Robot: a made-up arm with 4 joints.
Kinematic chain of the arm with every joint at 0, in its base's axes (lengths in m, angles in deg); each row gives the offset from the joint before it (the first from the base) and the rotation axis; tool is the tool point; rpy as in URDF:
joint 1: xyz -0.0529 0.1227 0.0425 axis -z
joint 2: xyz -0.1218 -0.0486 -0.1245 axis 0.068 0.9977 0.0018
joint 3: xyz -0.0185 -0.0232 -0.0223 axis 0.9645 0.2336 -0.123
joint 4: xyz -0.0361 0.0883 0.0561 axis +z
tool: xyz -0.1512 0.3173 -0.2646 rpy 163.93 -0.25 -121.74
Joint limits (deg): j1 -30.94..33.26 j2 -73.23..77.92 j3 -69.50..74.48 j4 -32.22..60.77
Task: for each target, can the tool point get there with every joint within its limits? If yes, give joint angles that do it. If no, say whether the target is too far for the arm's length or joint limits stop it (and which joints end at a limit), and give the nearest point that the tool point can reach.
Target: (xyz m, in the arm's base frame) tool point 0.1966 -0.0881 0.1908
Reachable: no: joint limits stop it (at a limit: joint 1, joint 2, joint 3) | nearest point 0.2056 0.1883 0.1771 | short by 0.277 m
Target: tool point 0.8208 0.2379 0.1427
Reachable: no: too far | nearest point 0.2615 0.1905 0.0376 | short by 0.571 m
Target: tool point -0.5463 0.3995 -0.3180
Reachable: yes | joints 23.57 28.82 -37.46 19.14
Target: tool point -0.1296 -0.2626 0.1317
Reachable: no: joint limits stop it (at a limit: joint 1, joint 2, joint 3, joint 4) | nearest point -0.2795 -0.3802 0.1613 | short by 0.193 m
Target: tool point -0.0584 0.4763 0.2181
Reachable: yes | joints 27.68 34.36 55.03 9.36
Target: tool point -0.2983 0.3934 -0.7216
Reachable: no: too far | nearest point -0.2725 0.3248 -0.5568 | short by 0.180 m
